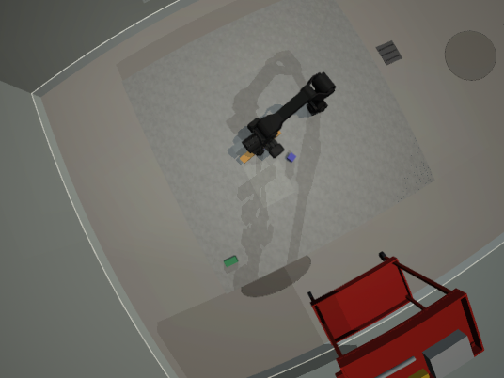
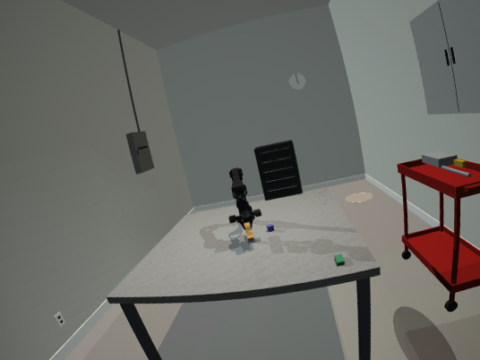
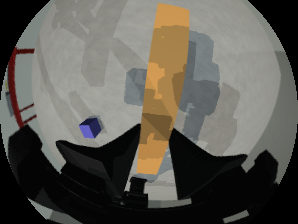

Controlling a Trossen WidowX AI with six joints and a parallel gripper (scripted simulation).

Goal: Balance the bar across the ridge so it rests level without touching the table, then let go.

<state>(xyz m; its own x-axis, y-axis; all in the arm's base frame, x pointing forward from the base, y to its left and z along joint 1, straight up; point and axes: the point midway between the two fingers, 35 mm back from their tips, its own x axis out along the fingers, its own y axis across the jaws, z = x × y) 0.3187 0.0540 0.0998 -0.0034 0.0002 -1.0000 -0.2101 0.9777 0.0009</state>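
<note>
Right now the orange bar is 30 mm ahead of my gripper tip and 10 mm to the left of it. From my gripper tip the other things lie so: blue cube (120 mm to the left, 90 mm behind, 50 mm below); green block (450 mm to the left, 420 mm ahead, 60 mm below).
</note>
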